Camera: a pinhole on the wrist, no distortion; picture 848 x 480 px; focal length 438.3 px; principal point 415.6 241.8 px. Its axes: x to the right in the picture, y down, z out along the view. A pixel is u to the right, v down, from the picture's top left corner.
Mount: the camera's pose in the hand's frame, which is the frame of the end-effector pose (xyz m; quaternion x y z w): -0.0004 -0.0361 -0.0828 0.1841 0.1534 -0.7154 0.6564
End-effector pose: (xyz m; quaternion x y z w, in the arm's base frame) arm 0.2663 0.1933 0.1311 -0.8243 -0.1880 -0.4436 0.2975
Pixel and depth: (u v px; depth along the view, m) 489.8 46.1 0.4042
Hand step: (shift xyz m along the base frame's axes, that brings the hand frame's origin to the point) -0.1172 0.3480 -0.1935
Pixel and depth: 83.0 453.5 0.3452
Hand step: 0.3147 0.2207 -0.0191
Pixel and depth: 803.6 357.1 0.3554
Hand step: -0.1988 0.4256 0.1605
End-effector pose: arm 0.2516 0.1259 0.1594 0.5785 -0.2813 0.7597 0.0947
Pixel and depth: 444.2 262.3 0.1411
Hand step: 0.0839 0.0707 0.0385
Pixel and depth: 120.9 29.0 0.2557
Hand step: 0.2179 -0.1028 -0.0839
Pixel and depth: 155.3 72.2 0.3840
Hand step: 0.3451 -0.1663 -0.0840
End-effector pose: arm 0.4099 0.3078 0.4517 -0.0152 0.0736 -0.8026 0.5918
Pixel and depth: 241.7 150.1 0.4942
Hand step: 0.0082 0.0935 0.4571
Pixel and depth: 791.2 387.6 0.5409
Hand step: -0.6869 0.0797 0.2722
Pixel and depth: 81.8 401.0 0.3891
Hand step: 0.0353 -0.1804 0.3848
